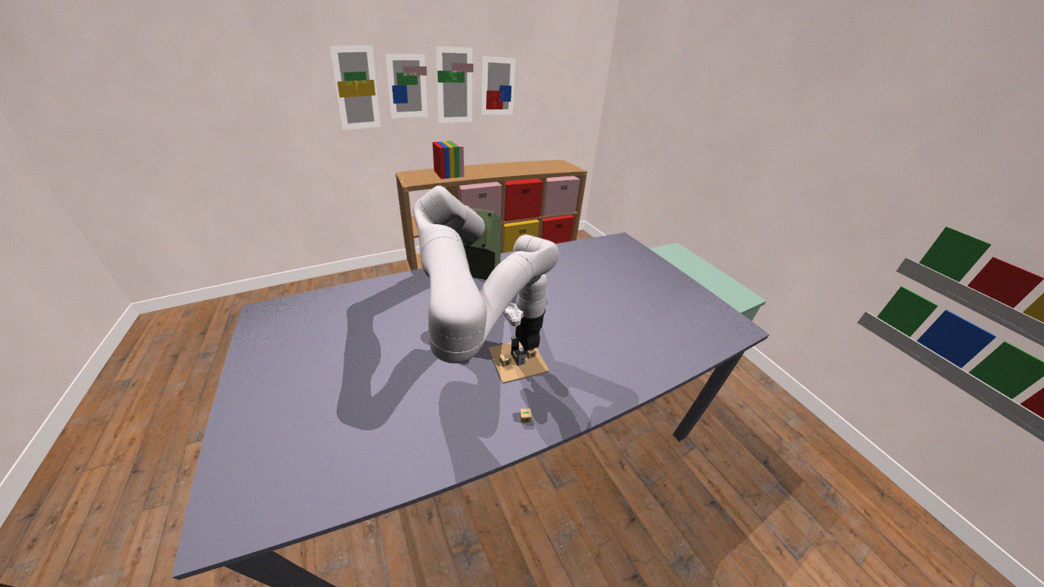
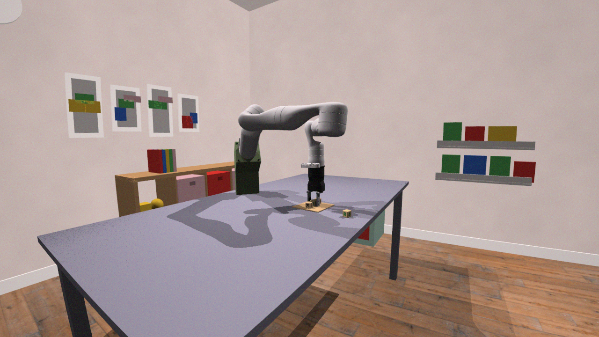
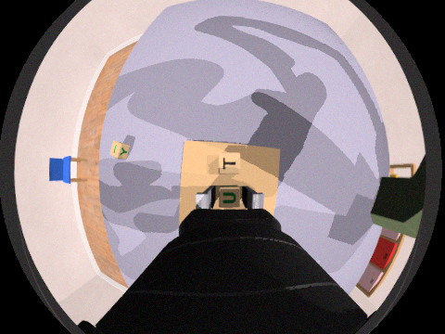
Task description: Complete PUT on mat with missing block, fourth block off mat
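The tan mat is 20 mm below my hand. From my hand the other things lie so: T block 40 mm to the right, 10 mm below.
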